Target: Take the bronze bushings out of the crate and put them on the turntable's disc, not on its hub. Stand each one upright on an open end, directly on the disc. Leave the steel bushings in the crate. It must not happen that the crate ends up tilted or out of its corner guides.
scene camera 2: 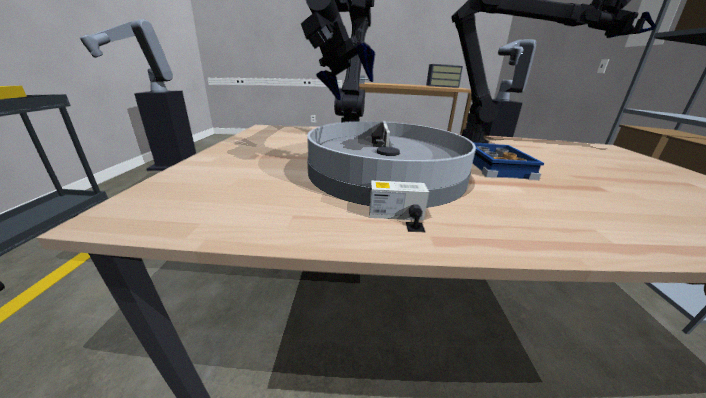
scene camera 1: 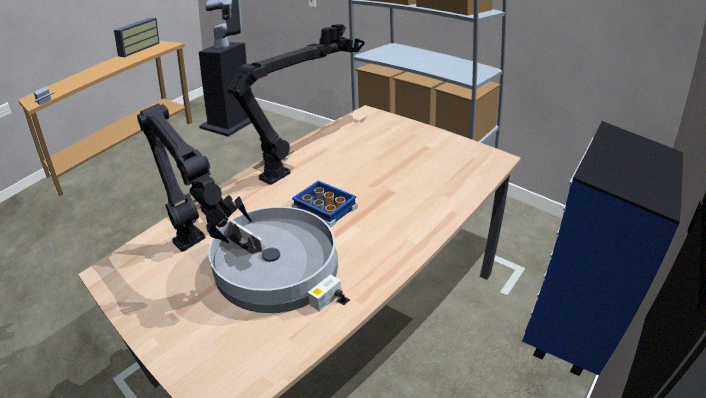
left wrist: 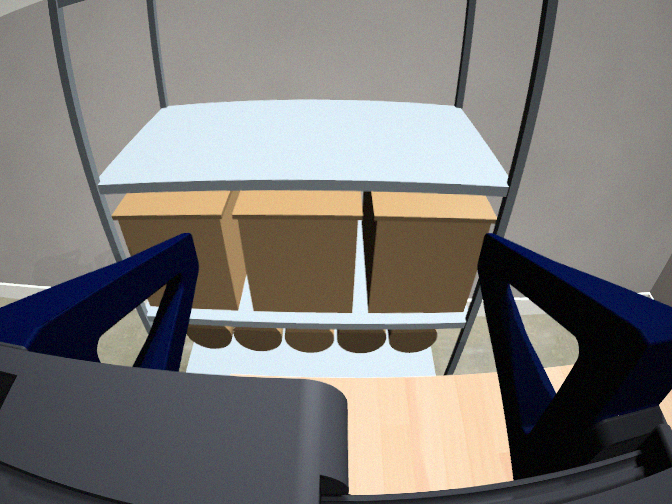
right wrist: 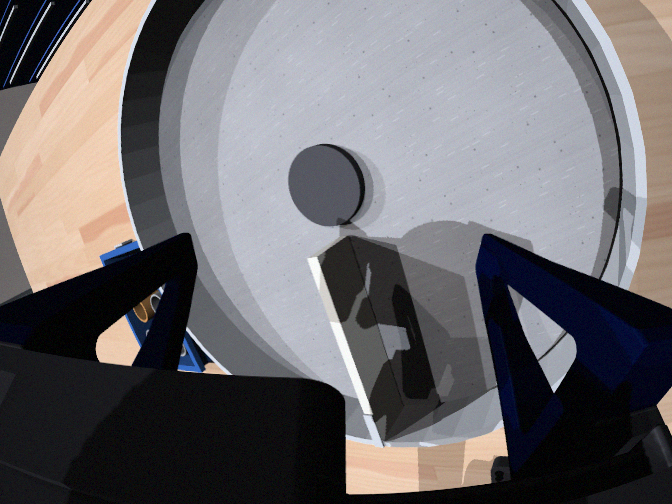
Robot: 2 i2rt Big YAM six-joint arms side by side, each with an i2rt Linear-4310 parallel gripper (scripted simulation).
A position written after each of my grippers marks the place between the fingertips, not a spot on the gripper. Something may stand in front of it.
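My left gripper [scene camera 2: 642, 29] is visible to me, and I find it again in its own wrist camera, as the left gripper [left wrist: 338, 249]. I can also see my right gripper [scene camera 2: 354, 90], [right wrist: 336, 249]. A blue crate [scene camera 2: 507, 168], [scene camera 1: 338, 213], [right wrist: 196, 362] is part of the scene, though in the left wrist view the crate is out of frame. And there is a turntable disc [scene camera 1: 302, 249].
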